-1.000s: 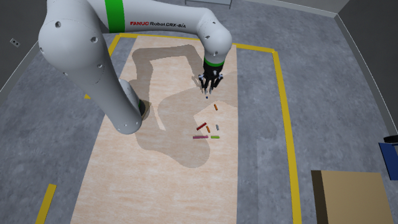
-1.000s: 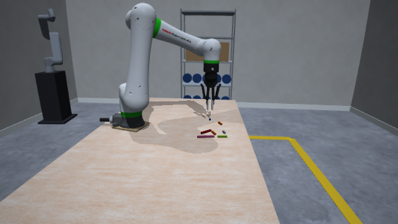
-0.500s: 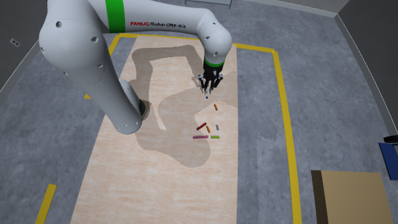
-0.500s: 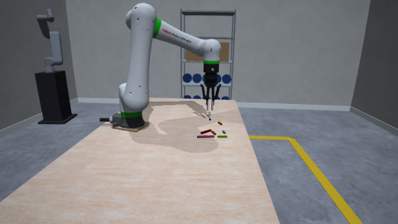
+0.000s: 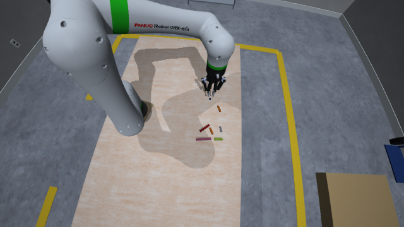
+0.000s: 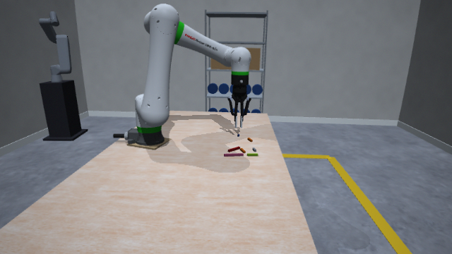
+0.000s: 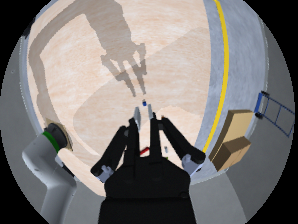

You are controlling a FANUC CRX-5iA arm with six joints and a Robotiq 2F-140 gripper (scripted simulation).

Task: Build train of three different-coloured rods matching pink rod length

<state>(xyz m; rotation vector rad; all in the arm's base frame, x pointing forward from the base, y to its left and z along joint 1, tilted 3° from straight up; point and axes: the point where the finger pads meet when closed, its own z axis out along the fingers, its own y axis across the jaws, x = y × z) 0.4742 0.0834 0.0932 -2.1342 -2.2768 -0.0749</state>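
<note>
My hand is 8 cm above the blue rod. Also, from my hand: grey rod (21 cm to the right, 8 cm below, 6 cm ahead); then lime rod (27 cm to the right, 8 cm below, 4 cm ahead); then red rod (20 cm to the right, 8 cm below, 4 cm behind).
</note>
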